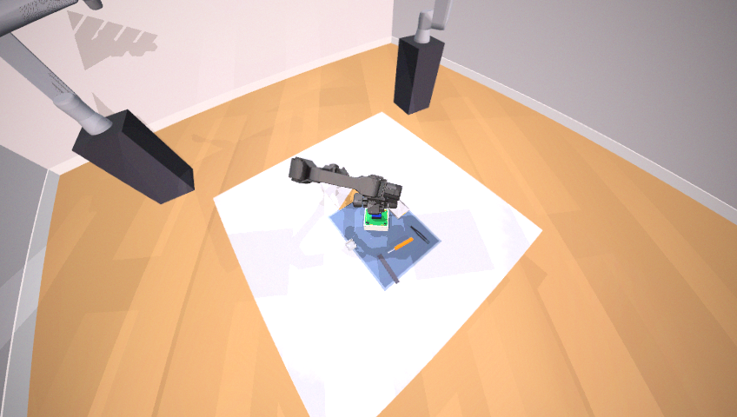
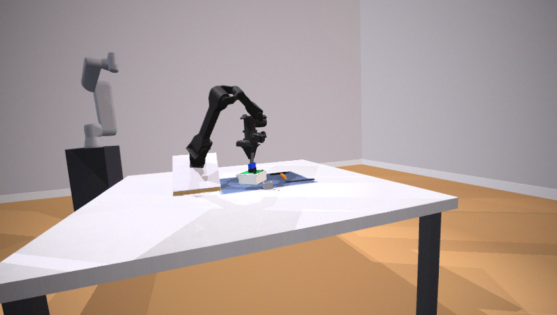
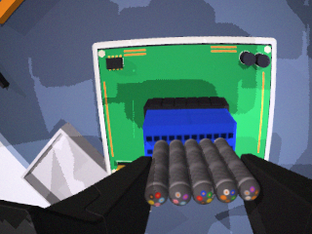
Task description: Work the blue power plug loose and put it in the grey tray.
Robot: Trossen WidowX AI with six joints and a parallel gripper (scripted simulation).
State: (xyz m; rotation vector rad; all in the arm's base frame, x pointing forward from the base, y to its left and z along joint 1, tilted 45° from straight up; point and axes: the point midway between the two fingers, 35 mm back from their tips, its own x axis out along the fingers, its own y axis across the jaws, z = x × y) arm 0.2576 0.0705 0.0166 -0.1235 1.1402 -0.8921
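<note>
Now: the blue power plug 30 mm below my gripper tip. Round my gripper tip: blue mat (50 mm ahead, 10 mm to the left, 120 mm below); then dark bar (230 mm ahead, 70 mm to the right, 120 mm below).
</note>
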